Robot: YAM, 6 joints.
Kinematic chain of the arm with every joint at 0, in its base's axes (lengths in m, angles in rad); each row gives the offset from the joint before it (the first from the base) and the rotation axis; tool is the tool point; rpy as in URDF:
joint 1: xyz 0 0 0.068 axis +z
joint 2: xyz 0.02 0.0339 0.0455 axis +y
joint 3: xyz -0.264 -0.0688 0 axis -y
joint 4: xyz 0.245 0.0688 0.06 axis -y
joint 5: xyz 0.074 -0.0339 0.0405 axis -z
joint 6: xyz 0.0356 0 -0.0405 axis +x
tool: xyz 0 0 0 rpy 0 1.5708 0
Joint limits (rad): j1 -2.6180..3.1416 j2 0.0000..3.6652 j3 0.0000..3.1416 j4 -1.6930..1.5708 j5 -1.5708..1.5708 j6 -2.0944..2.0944
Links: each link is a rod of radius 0.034 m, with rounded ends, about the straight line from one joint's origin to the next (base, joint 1, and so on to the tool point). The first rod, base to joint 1, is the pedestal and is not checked.
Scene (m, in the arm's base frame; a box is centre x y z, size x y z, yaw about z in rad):
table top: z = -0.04
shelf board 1: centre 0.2 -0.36 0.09 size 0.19 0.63 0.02 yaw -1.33
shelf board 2: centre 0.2 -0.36 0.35 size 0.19 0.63 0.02 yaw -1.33
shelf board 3: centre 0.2 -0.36 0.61 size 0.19 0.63 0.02 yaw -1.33
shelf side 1: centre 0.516 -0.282 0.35 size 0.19 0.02 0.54 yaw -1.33
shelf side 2: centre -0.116 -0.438 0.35 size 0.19 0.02 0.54 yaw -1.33
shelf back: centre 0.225 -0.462 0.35 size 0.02 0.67 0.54 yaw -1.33
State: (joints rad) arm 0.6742 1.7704 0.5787 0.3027 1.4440 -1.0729
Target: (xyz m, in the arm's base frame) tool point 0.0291 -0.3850 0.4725
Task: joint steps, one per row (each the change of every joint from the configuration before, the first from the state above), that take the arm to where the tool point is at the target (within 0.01 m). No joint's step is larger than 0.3 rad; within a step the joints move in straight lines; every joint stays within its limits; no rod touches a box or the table.
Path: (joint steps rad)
1: -0.1148 -0.0601 0.2446 -0.0327 -0.1094 0.0192
2: -0.1149 -0.0601 0.2446 -0.0327 -0.1094 0.0192
3: -0.1148 -0.0600 0.2446 -0.0326 -0.1094 0.0192
4: -0.1149 -0.0601 0.2446 -0.0327 -0.1094 0.0192
5: -0.2703 0.0350 0.0300 0.0527 0.0434 -0.0128
6: -0.2704 0.0351 0.0301 0.0527 0.0433 -0.0128
7: -0.2703 0.0350 0.0301 0.0527 0.0434 -0.0128
8: -0.2704 0.0350 0.0300 0.0527 0.0433 -0.0128
9: -0.2703 0.0351 0.0301 0.0526 0.0433 -0.0128
10: -0.2704 0.0350 0.0300 0.0527 0.0434 -0.0128

